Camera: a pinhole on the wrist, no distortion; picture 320 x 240 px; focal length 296.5 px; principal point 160.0 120.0 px. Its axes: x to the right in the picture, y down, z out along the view. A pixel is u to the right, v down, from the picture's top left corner.
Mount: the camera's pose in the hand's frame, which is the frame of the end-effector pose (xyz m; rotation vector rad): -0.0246 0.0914 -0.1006 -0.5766 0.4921 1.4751
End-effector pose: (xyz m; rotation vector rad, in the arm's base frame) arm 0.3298 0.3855 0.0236 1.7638 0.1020 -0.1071
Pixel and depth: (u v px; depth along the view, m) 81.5 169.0 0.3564
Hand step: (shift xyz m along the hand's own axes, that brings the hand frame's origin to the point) -0.1020 0.2446 0.2310
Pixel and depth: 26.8 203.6 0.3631
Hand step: -0.1487 0.1960 0.2770
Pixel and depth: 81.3 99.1 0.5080
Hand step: -0.0155 0.3085 0.3793
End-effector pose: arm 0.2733 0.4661 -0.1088 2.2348 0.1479 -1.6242
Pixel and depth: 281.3 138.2 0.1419
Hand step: -0.0365 0.2263 -0.0281
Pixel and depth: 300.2 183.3 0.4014
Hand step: -0.1182 0.4932 0.0846
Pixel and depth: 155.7 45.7 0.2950
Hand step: 0.0370 0.2743 0.1345
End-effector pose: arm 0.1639 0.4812 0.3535 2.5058 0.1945 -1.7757
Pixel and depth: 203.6 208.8 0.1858
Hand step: -0.0865 0.2307 0.0224
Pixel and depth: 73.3 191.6 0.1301
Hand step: -0.0629 0.1446 0.0221
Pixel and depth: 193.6 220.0 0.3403
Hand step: -0.1513 0.3377 0.1312
